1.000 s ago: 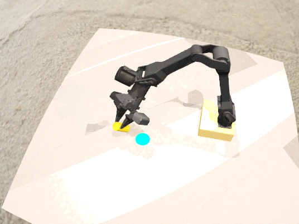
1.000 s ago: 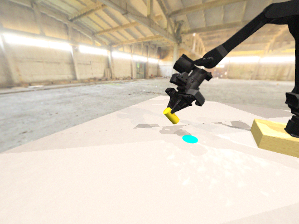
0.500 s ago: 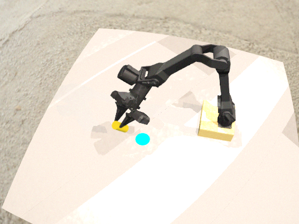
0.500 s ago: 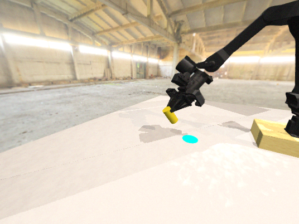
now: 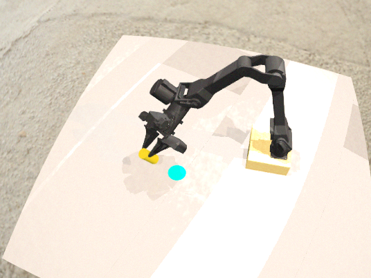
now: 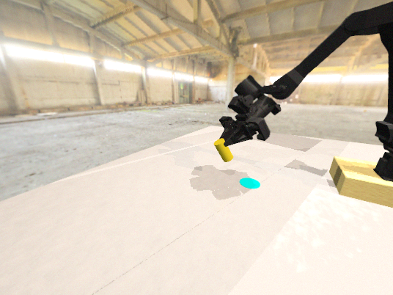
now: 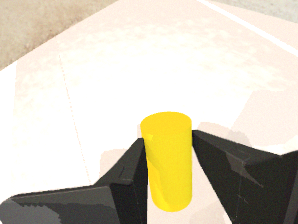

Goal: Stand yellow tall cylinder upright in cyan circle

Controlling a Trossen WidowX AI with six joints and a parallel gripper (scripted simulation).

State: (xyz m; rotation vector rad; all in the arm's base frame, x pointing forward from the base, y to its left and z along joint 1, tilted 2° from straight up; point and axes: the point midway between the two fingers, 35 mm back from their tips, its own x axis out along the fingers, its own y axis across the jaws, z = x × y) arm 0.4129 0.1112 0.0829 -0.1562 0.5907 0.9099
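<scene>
My gripper tip is 90 mm past the cyan circle, 20 mm to the left of it and 120 mm above it. Also, from my gripper tip: yellow tall cylinder 10 mm behind, 20 mm below.
</scene>
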